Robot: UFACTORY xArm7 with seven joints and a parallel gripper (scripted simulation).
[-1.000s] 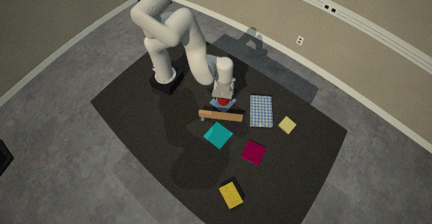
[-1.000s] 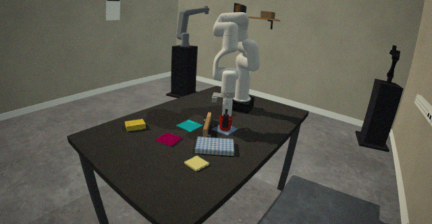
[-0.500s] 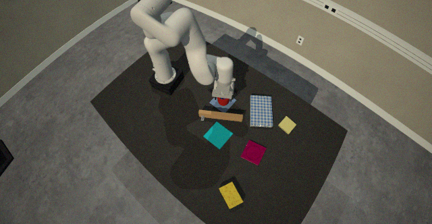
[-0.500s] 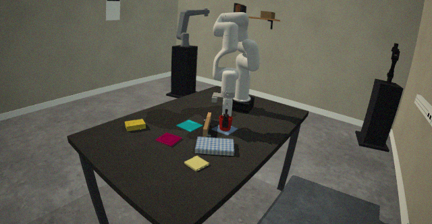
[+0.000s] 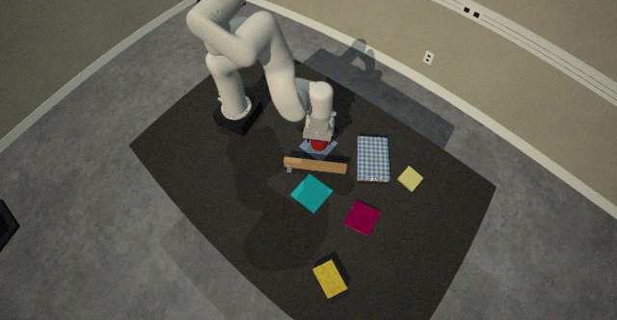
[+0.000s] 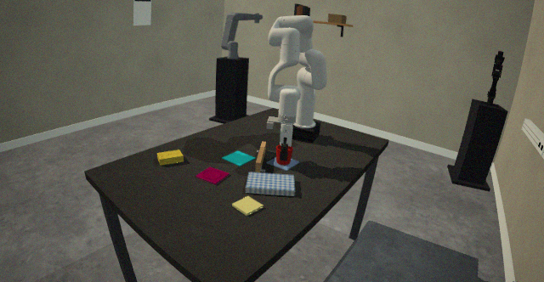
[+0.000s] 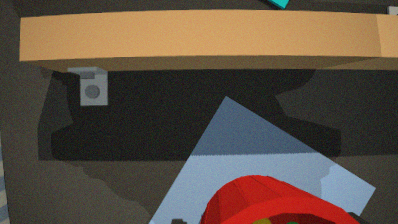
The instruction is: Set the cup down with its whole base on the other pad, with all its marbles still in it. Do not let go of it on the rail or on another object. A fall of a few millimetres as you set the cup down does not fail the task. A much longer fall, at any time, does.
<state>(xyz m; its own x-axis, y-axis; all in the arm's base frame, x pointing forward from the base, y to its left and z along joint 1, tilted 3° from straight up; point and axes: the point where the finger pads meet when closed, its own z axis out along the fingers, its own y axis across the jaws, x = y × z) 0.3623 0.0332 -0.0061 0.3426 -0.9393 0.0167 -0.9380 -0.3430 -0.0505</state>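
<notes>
Now: hand 20 mm above the red cup. Round my hand: light blue pad 50 mm below; wooden rail 100 mm to the right, 30 mm below, 30 mm ahead; cyan pad 190 mm to the right, 70 mm ahead, 50 mm below.
</notes>
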